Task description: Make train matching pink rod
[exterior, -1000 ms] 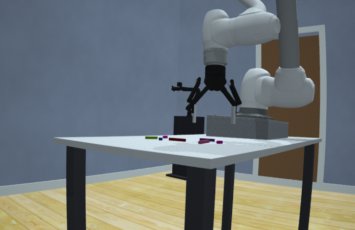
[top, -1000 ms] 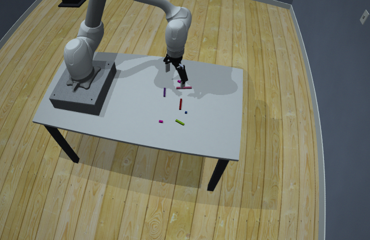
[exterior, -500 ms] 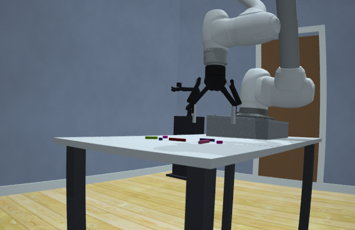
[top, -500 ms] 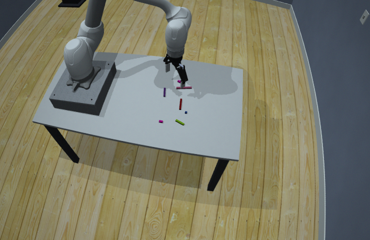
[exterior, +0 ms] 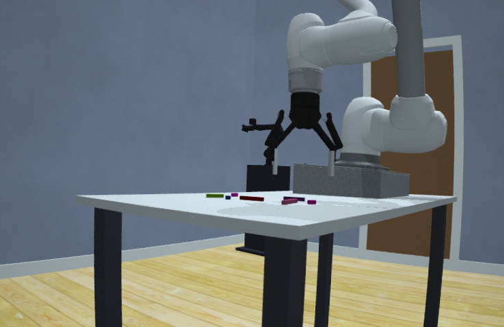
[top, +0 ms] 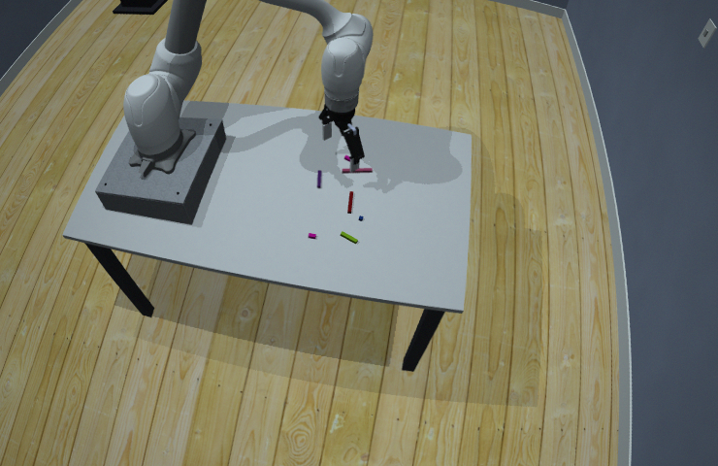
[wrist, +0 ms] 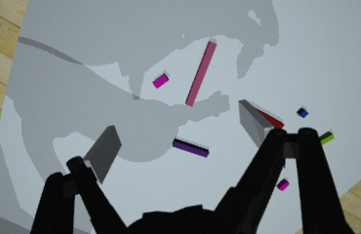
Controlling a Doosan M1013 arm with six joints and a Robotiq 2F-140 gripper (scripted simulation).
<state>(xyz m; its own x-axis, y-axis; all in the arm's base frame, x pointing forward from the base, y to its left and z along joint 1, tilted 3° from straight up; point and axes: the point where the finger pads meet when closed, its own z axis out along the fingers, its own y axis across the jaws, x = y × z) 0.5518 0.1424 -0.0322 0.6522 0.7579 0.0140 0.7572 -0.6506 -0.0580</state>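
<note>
The blue rod is 16 cm to the right of my hand, 11 cm ahead of it and 7 cm below it. Round my hand: red rod: 12 cm to the right, 7 cm below, 7 cm ahead; then pink rod: 7 cm below, 5 cm ahead; then purple rod: 7 cm below, 6 cm to the right, 5 cm behind.
</note>
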